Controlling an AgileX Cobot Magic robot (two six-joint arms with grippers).
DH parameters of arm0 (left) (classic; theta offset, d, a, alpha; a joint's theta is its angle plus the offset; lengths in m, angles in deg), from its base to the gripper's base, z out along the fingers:
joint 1: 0 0.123 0 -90
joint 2: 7.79 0 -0.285 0
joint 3: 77.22 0 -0.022 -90
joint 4: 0 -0.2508 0 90
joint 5: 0 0 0.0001 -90
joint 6: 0 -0.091 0 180
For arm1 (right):
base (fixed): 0 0 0 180
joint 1: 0 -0.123 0 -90
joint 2: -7.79 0 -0.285 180
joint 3: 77.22 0 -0.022 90
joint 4: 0 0.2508 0 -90
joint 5: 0 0 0.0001 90
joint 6: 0 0.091 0 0
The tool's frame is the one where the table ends.
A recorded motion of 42 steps. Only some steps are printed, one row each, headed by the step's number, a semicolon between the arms.
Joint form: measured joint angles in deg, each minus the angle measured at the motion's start. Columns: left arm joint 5, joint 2, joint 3, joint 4, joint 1, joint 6; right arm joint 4, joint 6, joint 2, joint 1, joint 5, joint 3.
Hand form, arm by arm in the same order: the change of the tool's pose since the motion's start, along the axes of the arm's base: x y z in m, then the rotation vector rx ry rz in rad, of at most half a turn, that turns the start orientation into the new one. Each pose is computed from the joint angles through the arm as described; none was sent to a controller.
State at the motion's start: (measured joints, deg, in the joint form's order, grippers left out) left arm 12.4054 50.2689 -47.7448 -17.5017 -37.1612 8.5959; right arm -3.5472 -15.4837 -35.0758 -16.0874 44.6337 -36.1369
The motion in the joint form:
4: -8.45 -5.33 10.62 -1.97 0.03 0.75; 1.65 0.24 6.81 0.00 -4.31 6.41
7: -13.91 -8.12 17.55 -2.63 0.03 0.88; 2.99 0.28 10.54 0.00 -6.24 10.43
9: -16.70 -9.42 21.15 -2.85 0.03 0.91; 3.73 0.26 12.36 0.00 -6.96 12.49
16: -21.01 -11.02 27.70 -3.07 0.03 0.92; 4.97 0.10 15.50 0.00 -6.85 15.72
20: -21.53 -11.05 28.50 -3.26 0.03 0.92; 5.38 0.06 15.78 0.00 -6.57 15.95
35: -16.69 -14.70 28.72 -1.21 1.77 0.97; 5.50 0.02 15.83 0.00 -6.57 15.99
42: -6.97 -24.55 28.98 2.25 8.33 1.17; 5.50 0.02 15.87 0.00 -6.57 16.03
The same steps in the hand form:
4: -0.0174 0.0086 -0.0338 -0.0122 -0.0512 -0.0445; -0.0173 -0.0029 -0.0185 0.0532 -0.0703 0.0042
7: -0.0276 0.0127 -0.0591 -0.0180 -0.0689 -0.0774; -0.0261 -0.0040 -0.0329 0.0840 -0.0912 0.0066
9: -0.0329 0.0147 -0.0729 -0.0210 -0.0738 -0.0945; -0.0302 -0.0044 -0.0410 0.0984 -0.0958 0.0077
16: -0.0413 0.0180 -0.1012 -0.0145 -0.0594 -0.1211; -0.0379 -0.0054 -0.0553 0.1160 -0.0870 0.0102
20: -0.0421 0.0182 -0.1051 -0.0098 -0.0566 -0.1252; -0.0389 -0.0052 -0.0567 0.1212 -0.0813 0.0108
35: -0.0465 0.0303 -0.1047 -0.0218 -0.0245 -0.0583; -0.0390 -0.0051 -0.0568 0.1228 -0.0811 0.0114
42: -0.0615 0.0610 -0.1005 -0.0717 -0.0016 0.1138; -0.0391 -0.0052 -0.0570 0.1228 -0.0811 0.0114

